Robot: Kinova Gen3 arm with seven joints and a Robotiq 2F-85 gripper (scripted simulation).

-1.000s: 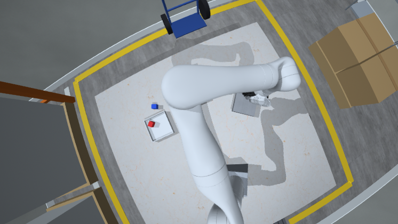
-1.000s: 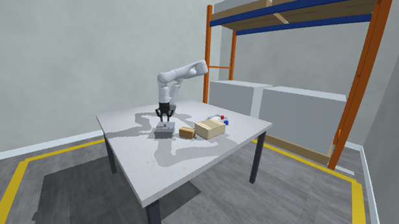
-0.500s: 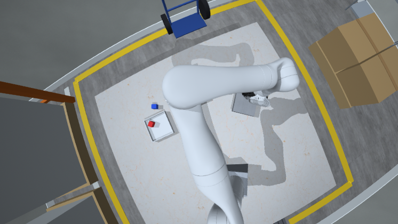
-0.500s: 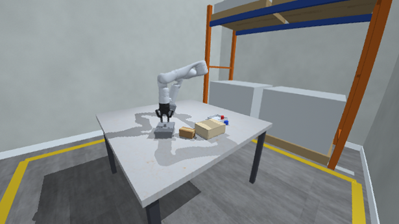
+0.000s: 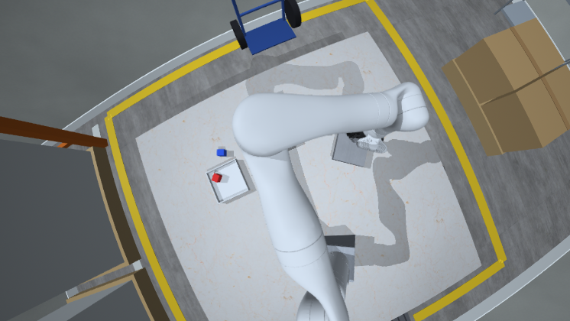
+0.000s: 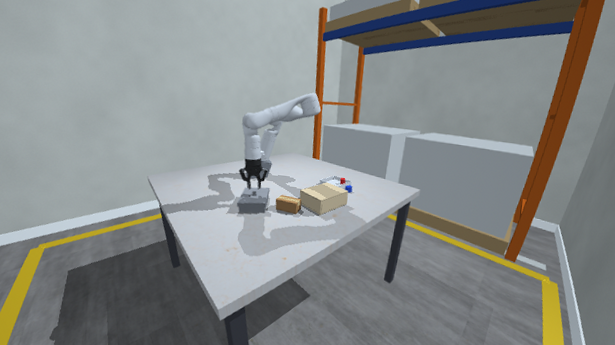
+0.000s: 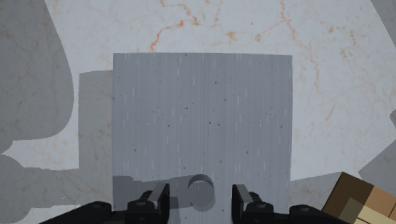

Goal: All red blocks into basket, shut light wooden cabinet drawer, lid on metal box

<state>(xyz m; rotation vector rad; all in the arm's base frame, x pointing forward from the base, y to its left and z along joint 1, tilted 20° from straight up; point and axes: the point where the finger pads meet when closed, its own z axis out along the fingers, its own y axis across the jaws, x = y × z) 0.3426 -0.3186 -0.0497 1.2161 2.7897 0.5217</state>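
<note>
Now: the lid 50 mm below my hand. Also, from my hand: light wooden cabinet: 240 mm ahead, 250 mm to the left, 60 mm below; cardboard box: 160 mm ahead, 80 mm to the left, 60 mm below; drawer: 230 mm ahead, 250 mm to the left, 70 mm below.
</note>
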